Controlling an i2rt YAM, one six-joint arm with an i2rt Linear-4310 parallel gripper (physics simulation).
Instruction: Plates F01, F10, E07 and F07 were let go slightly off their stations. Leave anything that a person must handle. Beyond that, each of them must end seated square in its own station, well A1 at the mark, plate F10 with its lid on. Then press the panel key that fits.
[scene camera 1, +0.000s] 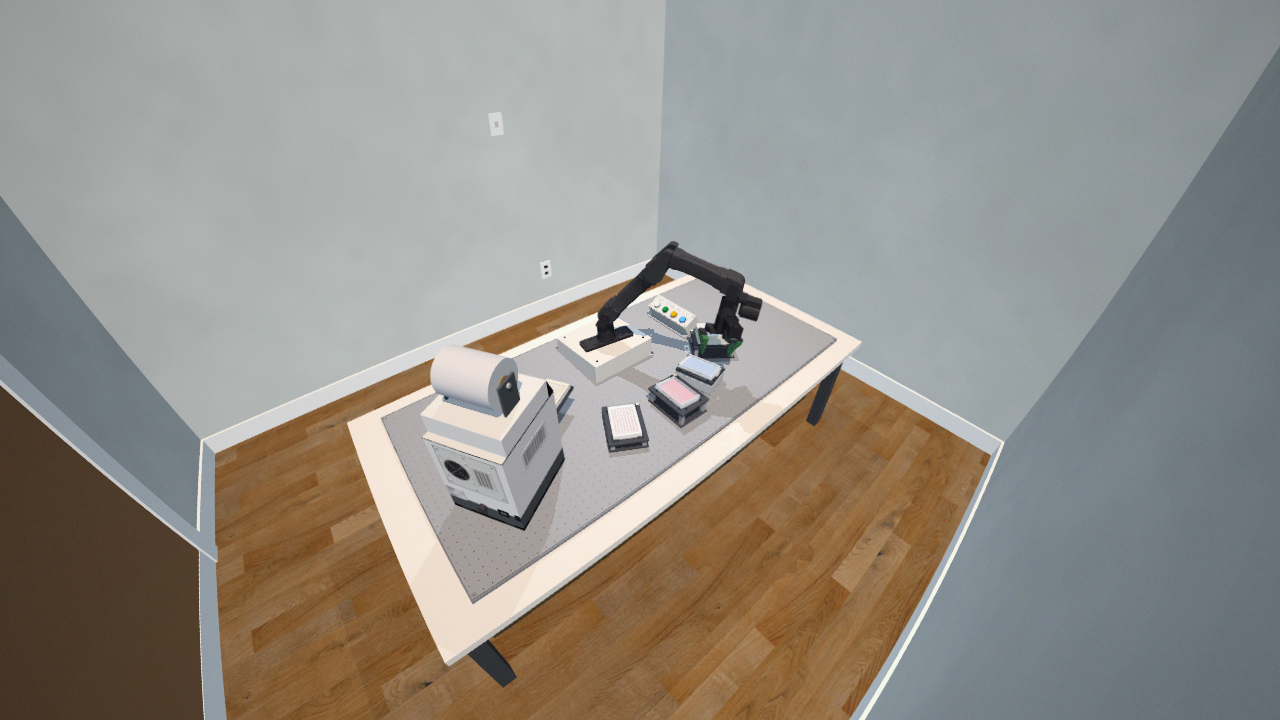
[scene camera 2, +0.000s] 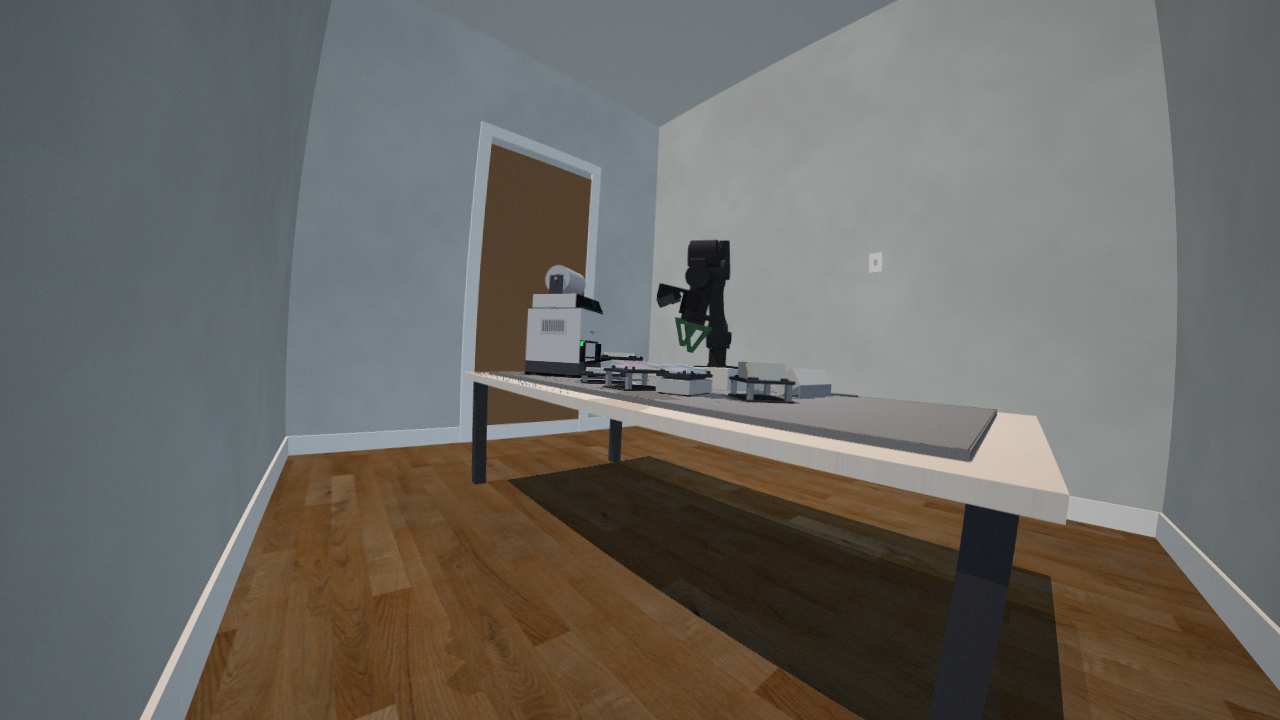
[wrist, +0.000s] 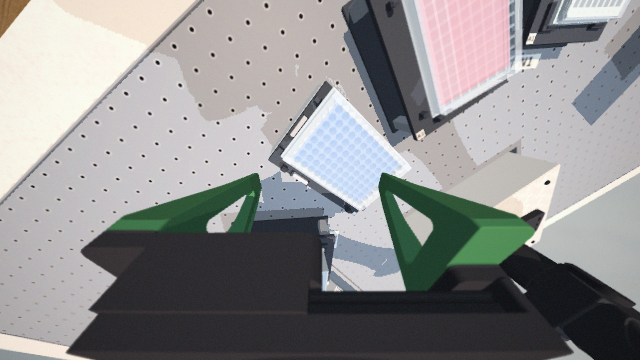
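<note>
My gripper (scene camera 1: 720, 347) (scene camera 2: 691, 347) (wrist: 319, 179) is open and empty, above the table near the panel end. A blue-welled plate (scene camera 1: 699, 368) (wrist: 347, 155) lies on a low dark station below and beyond the fingertips; a strip of station shows along one side. A pink plate (scene camera 1: 678, 391) (wrist: 462, 55) with a clear rim sits on a raised dark station marked N1. A white plate (scene camera 1: 624, 421) (wrist: 595, 7) sits on another station. A pale plate or block (scene camera 2: 761, 368) stands on a raised station, largely hidden by the gripper in the wrist view. Plate names are not readable. The key panel (scene camera 1: 672, 314) has coloured keys.
A tall white instrument (scene camera 1: 483, 438) (scene camera 2: 554, 335) with a drum on top stands at the far table end. A pale plate (scene camera 1: 559, 392) shows partly behind it. The arm's white base box (scene camera 1: 604, 360) (wrist: 530, 182) stands beside the stations on the perforated mat (scene camera 1: 572, 528) (wrist: 150, 115).
</note>
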